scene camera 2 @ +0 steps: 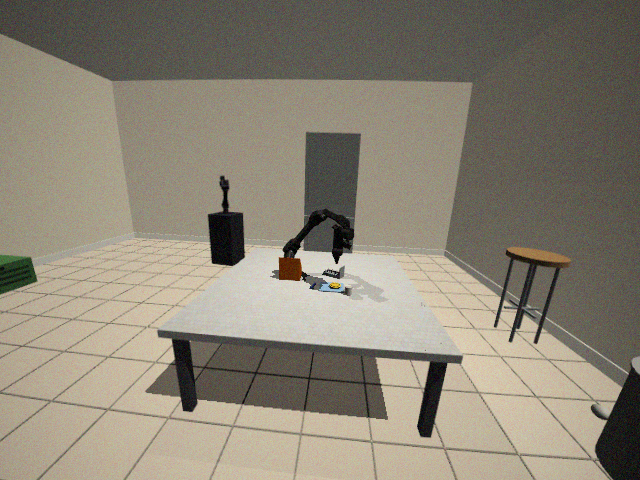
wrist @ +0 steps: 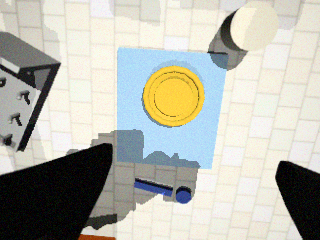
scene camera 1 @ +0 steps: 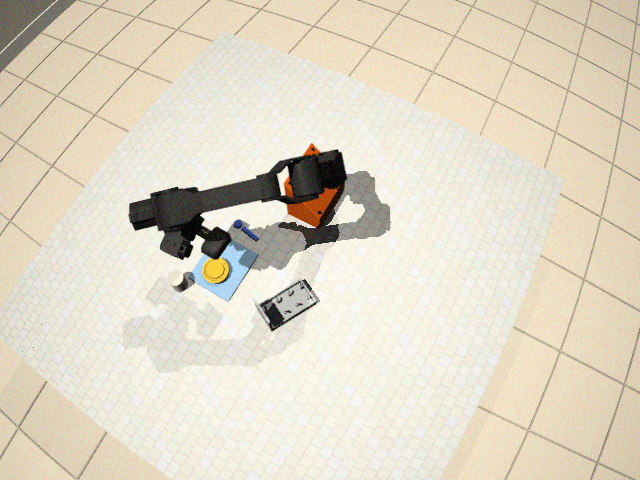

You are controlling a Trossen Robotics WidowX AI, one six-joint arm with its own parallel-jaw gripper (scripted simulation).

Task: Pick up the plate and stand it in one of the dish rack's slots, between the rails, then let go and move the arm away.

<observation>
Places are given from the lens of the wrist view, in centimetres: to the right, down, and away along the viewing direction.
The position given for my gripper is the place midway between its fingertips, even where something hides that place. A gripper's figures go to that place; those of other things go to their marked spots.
my gripper (wrist: 193,160): 2, 2, 11
yellow plate (wrist: 173,96): 2, -3, 26
light blue mat (wrist: 140,139): -3, 3, 30
The marked spots on the light blue mat and the yellow plate are 8 cm apart.
</observation>
